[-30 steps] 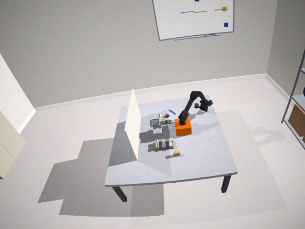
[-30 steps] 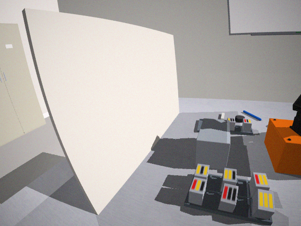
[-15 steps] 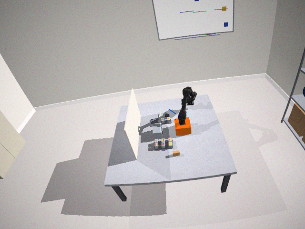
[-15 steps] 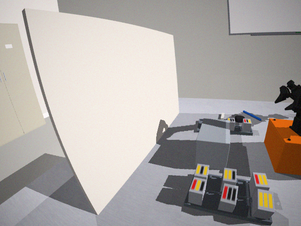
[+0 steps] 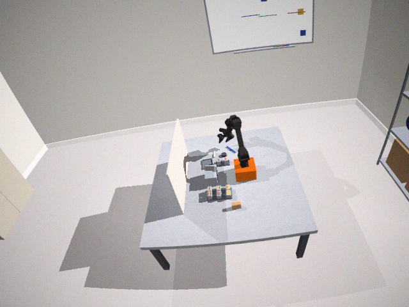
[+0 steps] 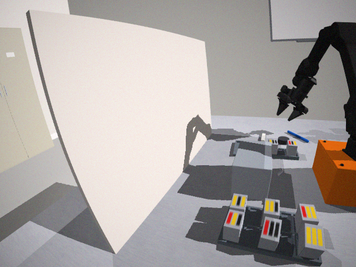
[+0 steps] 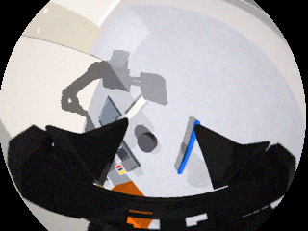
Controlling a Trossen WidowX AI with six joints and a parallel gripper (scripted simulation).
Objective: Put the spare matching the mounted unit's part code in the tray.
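Now: the grey spare block 9 cm ahead of my gripper tip, 55 cm to the left of it and 4 cm below it. The rest, counted from my gripper tip: black puck 2 cm ahead, 9 cm to the left, 7 cm below; holder 6 cm ahead, 20 cm to the left, 8 cm below; blue pen 7 cm behind, 4 cm to the left, 8 cm below.
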